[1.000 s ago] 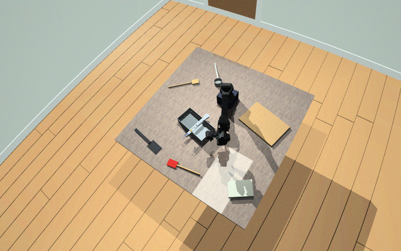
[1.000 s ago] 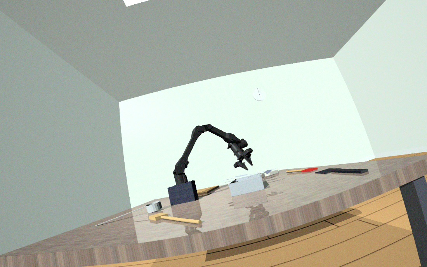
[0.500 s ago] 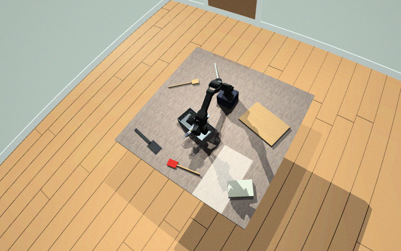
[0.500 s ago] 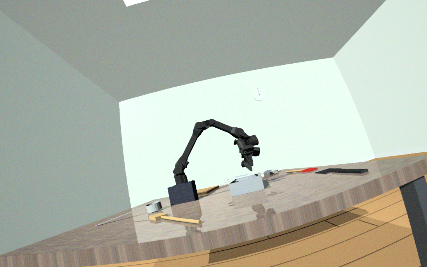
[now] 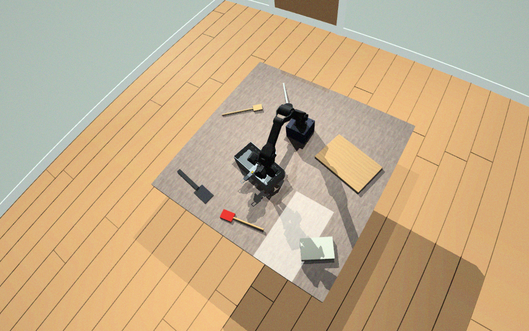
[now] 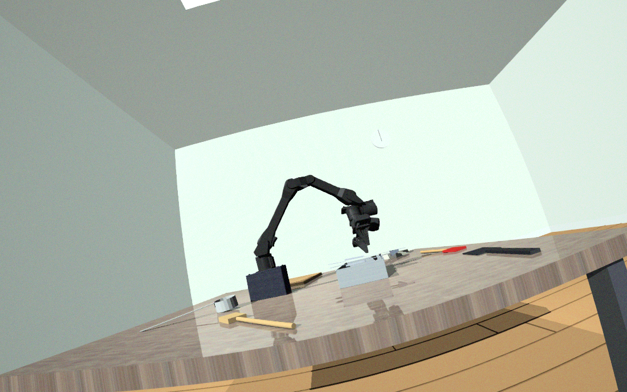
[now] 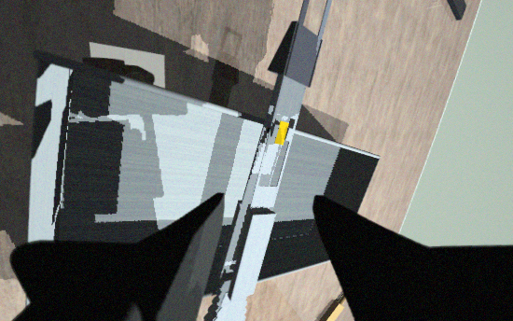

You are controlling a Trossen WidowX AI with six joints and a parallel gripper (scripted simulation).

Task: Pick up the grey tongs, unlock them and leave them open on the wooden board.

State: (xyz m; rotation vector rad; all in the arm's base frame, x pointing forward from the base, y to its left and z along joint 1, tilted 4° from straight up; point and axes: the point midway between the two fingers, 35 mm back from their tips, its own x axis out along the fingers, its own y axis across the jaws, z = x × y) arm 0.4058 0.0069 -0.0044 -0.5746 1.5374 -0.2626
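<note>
The yellow lock piece lies 4 cm ahead of my gripper tip, 2 cm to the right of it and 3 cm below it. Round my gripper tip: red spatula (31 cm ahead, 10 cm to the left, 9 cm below); grey roasting tin (4 cm behind, 4 cm to the right, 7 cm below); black spatula (33 cm ahead, 27 cm to the right, 9 cm below).
</note>
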